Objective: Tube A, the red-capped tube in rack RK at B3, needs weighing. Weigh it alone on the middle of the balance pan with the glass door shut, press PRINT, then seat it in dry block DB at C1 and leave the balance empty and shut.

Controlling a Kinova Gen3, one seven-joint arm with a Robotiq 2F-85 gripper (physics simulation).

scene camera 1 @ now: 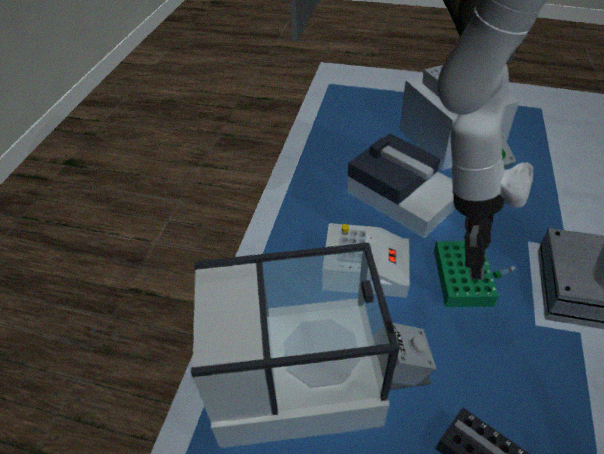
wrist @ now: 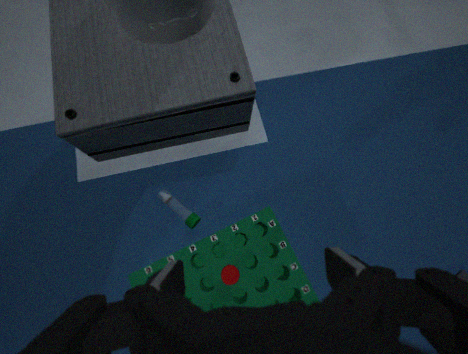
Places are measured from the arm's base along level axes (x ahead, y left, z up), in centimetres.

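Pixels of known places: gripper, fingertip midpoint: (scene camera 1: 480, 259) (wrist: 254, 270); arm's base at its link origin: (wrist: 164, 2).
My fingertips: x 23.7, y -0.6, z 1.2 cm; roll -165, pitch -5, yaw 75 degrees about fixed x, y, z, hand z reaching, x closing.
For each thing: its top centre in the pictures, then the offset to it from my fingertips. "*": a spot on its surface instead.
- green rack RK at its top centre: (wrist: 223, 289) (scene camera 1: 466, 267) dx +1.2, dy -2.4, dz -5.1 cm
- tube A at its top centre: (wrist: 230, 275) dx +0.1, dy -1.5, dz -2.8 cm
- balance at a spot on its surface: (scene camera 1: 227, 310) * dx +36.5, dy +22.5, dz +12.2 cm
- dark block with labelled holes, top centre: (scene camera 1: 495, 449) dx +0.5, dy +30.5, dz -3.4 cm
- green-capped tube at its top centre: (wrist: 176, 206) (scene camera 1: 506, 268) dx -6.7, dy -4.3, dz -6.8 cm
- keypad unit at its top centre: (scene camera 1: 368, 245) dx +18.9, dy -2.3, dz -1.2 cm
- small knob box at a spot on its surface: (scene camera 1: 411, 370) * dx +11.7, dy +20.2, dz -2.6 cm
- dark-lidded device at a spot on its surface: (scene camera 1: 425, 217) * dx +8.2, dy -12.9, dz -3.7 cm
The green rack RK (scene camera 1: 454, 298) (wrist: 265, 214) stands on the blue mat. In the wrist view the red cap of tube A (wrist: 230, 275) shows at B3; in the scene view the gripper hides it. My gripper (scene camera 1: 476, 275) (wrist: 254, 270) is open and empty above the rack, its fingers on either side of the red cap in the wrist view. The balance (scene camera 1: 227, 310) has a glass chamber around its pale pan (scene camera 1: 320, 352), and no tube shows on the pan. Whether its door is fully shut is hard to tell. A dark block with labelled holes (scene camera 1: 480, 438), likely DB, is partly in view.
A green-capped tube (scene camera 1: 505, 271) (wrist: 179, 209) lies on the mat beside the rack. A keypad unit (scene camera 1: 395, 277) with a red display stands behind the balance, a small knob box (scene camera 1: 411, 370) right of it. The arm's grey base plate (scene camera 1: 575, 260) (wrist: 150, 85) is near the rack. A dark-lidded device (scene camera 1: 425, 217) stands farther back.
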